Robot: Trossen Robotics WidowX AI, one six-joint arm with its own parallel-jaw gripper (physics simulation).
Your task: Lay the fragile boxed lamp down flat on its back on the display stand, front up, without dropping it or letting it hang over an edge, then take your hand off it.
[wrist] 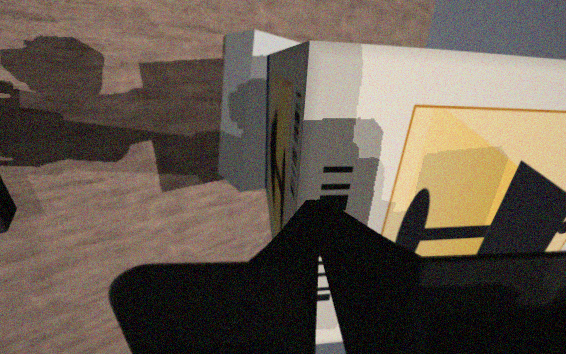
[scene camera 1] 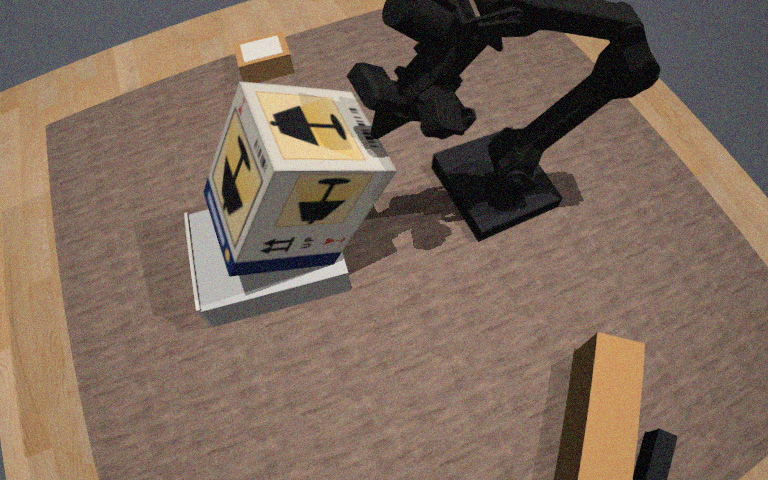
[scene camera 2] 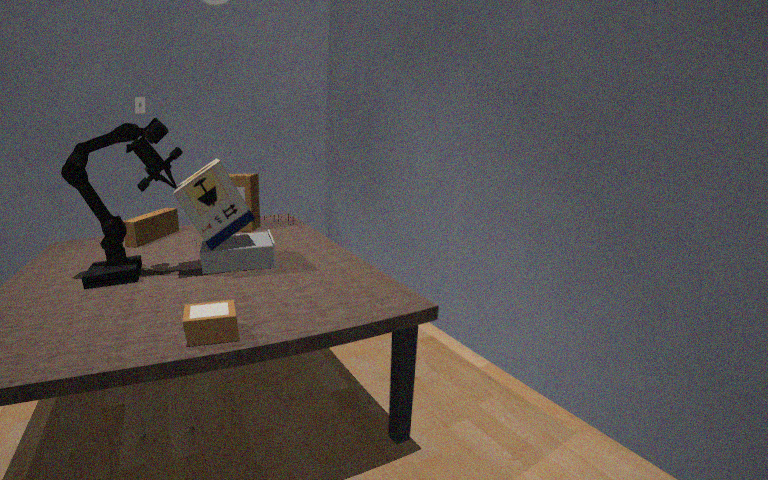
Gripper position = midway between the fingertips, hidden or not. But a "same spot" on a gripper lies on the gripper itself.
Scene:
my gripper: wrist; scene camera 1; scene camera 2 176, 188
same spot on my gripper: [wrist: 380, 290] = [scene camera 1: 398, 118]
same spot on display stand: [wrist: 242, 151] = [scene camera 2: 201, 247]

